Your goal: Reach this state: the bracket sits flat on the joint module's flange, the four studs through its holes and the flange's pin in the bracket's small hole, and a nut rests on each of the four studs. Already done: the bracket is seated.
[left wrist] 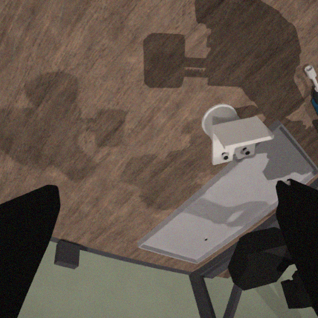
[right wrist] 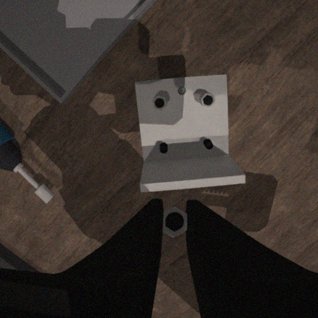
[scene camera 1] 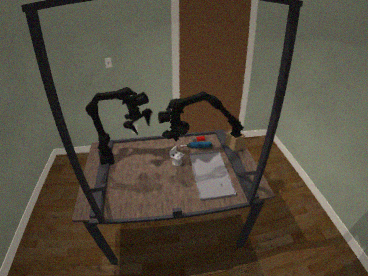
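Seen in the pictures: left gripper, fingertip midpoint: [scene camera 1: 143,130]; right gripper, fingertip midpoint: [scene camera 1: 176,140]; left arm's base at its link origin: [scene camera 1: 105,153]; right arm's base at its link origin: [scene camera 1: 235,134].
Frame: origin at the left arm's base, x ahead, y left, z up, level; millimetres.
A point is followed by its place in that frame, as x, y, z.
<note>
The white angled bracket [scene camera 1: 175,150] @(461, -184, 9) [left wrist: 242,131] [right wrist: 185,120] sits on the white round joint module [scene camera 1: 176,161] @(442, -242, -37) [left wrist: 212,116]. In the right wrist view, four dark stud ends and the small grey pin [right wrist: 181,90] show through its flat plate. Grey rims that look like nuts surround the upper two studs; around the lower two I cannot tell. My right gripper [scene camera 1: 171,137] @(463, -199, 98) [right wrist: 173,209] is shut on a hex nut [right wrist: 175,234], above and beside the bracket's raised flap. My left gripper [scene camera 1: 142,128] @(267, -151, 205) [left wrist: 172,201] is open and empty, high above the table, left of the module.
A grey tray [scene camera 1: 212,175] @(609, -433, -70) [left wrist: 175,240] [right wrist: 30,65] lies right of the module in the scene view. A blue-handled tool [scene camera 1: 200,145] @(676, -145, -45) [right wrist: 6,145] lies behind the tray, with a red object [scene camera 1: 200,138] @(720, -66, -46) behind it. A tan block [scene camera 1: 233,141] @(868, -284, 22) stands by the right arm's base.
</note>
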